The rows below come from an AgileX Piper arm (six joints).
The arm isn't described. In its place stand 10 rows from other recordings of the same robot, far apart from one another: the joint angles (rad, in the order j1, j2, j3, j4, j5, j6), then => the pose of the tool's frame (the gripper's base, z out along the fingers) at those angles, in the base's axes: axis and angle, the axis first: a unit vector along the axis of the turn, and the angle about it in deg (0 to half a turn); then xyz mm.
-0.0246, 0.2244, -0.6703, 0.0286, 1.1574, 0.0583 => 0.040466 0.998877 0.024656 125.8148 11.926 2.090 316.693
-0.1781, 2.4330, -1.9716, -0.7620, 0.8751, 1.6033 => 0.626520 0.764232 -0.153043 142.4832 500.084 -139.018 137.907
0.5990, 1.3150, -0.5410, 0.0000, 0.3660, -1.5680 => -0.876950 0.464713 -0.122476 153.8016 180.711 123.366 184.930
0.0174, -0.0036, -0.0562, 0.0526, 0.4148, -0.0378 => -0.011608 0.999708 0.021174 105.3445 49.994 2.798 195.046
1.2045, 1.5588, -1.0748, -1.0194, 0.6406, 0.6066 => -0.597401 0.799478 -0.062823 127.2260 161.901 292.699 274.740
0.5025, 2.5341, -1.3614, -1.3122, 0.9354, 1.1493 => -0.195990 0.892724 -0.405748 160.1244 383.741 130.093 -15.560
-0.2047, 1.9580, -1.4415, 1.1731, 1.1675, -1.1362 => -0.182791 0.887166 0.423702 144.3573 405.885 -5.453 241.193
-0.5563, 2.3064, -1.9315, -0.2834, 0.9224, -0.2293 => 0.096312 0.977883 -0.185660 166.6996 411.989 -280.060 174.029
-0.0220, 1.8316, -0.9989, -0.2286, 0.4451, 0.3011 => 0.067612 0.996840 -0.041704 157.4741 343.465 -16.438 148.202
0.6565, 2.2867, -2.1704, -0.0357, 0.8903, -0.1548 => -0.399734 0.914211 0.066568 143.3915 414.190 315.952 253.087
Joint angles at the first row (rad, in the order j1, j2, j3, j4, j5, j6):
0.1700 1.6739 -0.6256 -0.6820 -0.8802 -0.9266
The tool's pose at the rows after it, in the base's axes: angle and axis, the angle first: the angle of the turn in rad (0 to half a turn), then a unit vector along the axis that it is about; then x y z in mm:
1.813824 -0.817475 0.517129 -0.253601 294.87 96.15 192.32
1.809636 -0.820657 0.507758 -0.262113 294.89 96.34 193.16
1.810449 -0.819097 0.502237 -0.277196 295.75 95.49 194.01
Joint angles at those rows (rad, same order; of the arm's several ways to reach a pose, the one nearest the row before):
0.1700 1.6739 -0.6256 -0.6810 -0.9002 -0.9463
0.1700 1.6739 -0.6256 -0.6783 -0.9094 -0.9666
0.1700 1.6739 -0.6256 -0.6584 -0.9135 -0.9983

